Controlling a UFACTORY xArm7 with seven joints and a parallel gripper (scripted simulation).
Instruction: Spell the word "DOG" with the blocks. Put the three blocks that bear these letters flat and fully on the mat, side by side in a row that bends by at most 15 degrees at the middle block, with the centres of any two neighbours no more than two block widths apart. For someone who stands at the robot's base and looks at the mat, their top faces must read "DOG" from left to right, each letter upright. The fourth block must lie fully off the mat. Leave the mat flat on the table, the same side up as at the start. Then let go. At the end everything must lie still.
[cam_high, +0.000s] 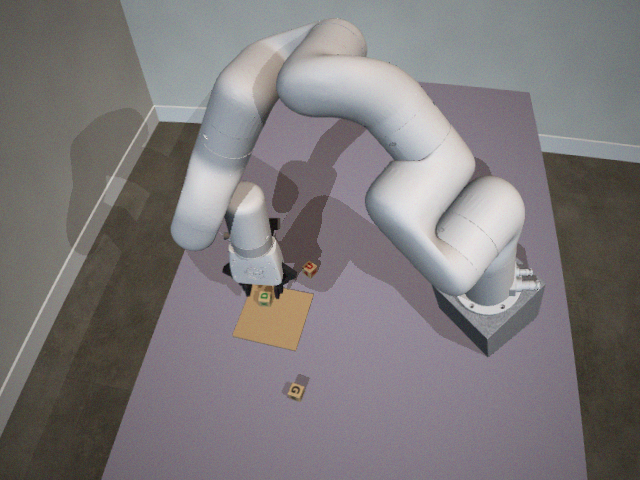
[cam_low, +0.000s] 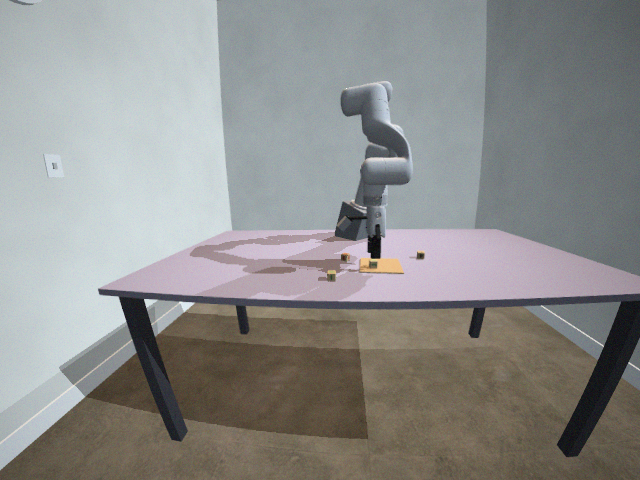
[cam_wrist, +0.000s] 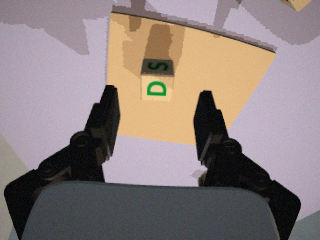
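Right now the D block is 50 mm below my hand. From my hand the other things lie so: G block: 190 mm to the left, 120 mm behind, 50 mm below; then mat: 60 mm below, 30 mm to the left, 20 mm behind; then O block: 130 mm to the right, 110 mm ahead, 50 mm below.
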